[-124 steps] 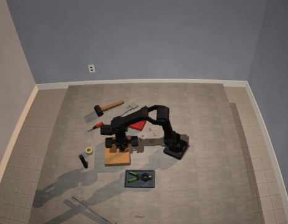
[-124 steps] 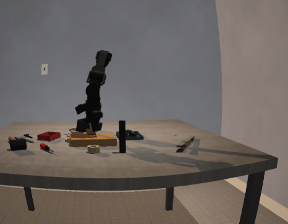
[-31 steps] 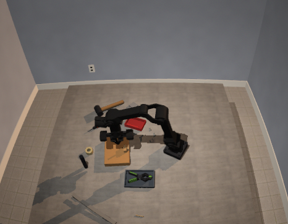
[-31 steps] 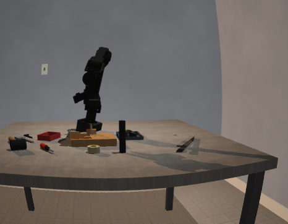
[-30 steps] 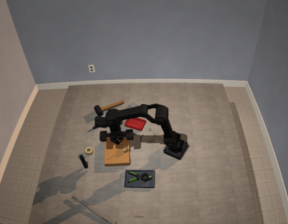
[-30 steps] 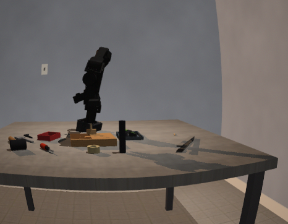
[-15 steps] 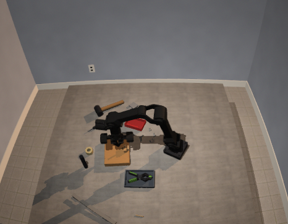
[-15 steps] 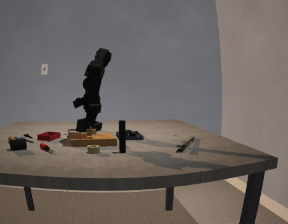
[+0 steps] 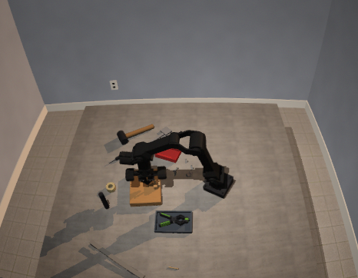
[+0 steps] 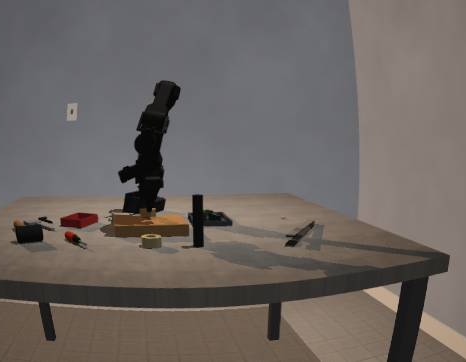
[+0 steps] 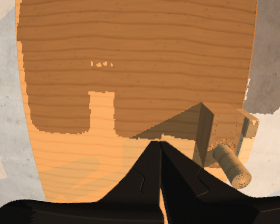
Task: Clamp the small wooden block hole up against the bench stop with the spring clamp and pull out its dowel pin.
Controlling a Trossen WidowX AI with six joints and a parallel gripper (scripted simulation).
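Right now the dowel pin is 30 mm behind my hand, 10 mm to the right of it and 30 mm below it. Also, from my hand: wooden board (20 mm ahead, 70 mm below); then bench stop (50 mm behind, 20 mm to the right, 40 mm below); then small wooden block (40 mm behind, 10 mm to the right, 40 mm below).
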